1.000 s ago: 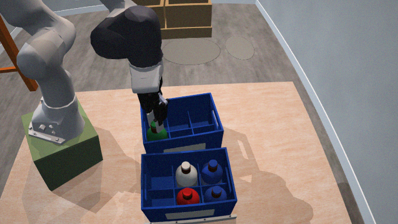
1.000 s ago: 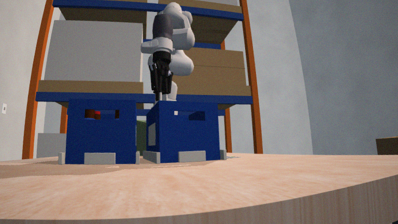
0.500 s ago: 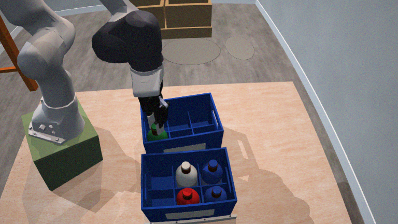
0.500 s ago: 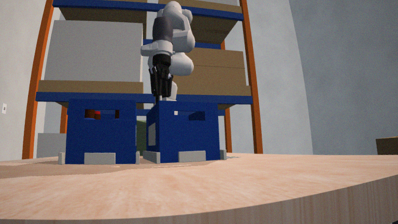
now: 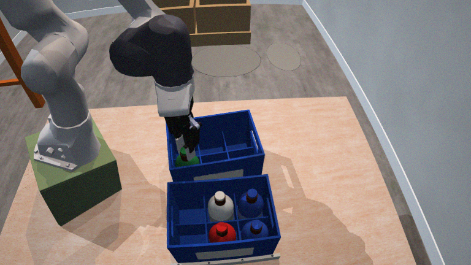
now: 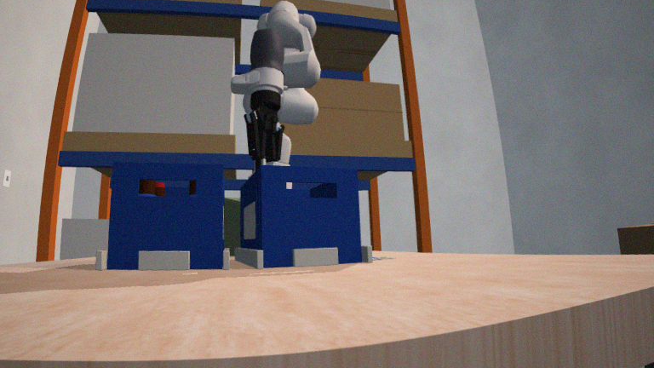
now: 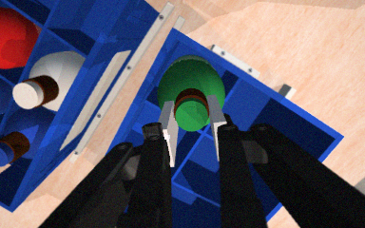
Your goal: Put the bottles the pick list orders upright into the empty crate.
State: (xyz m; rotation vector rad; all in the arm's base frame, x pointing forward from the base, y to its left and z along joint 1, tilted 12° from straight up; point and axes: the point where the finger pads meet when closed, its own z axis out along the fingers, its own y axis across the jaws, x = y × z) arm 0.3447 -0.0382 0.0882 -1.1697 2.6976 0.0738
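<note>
My hand is 80 mm above the green-labelled bottle. Round my hand: red bottle (90 mm ahead, 220 mm to the right, 110 mm below); blue bottle (180 mm ahead, 130 mm to the right, 110 mm below); white bottle (90 mm ahead, 130 mm to the right, 110 mm below).
</note>
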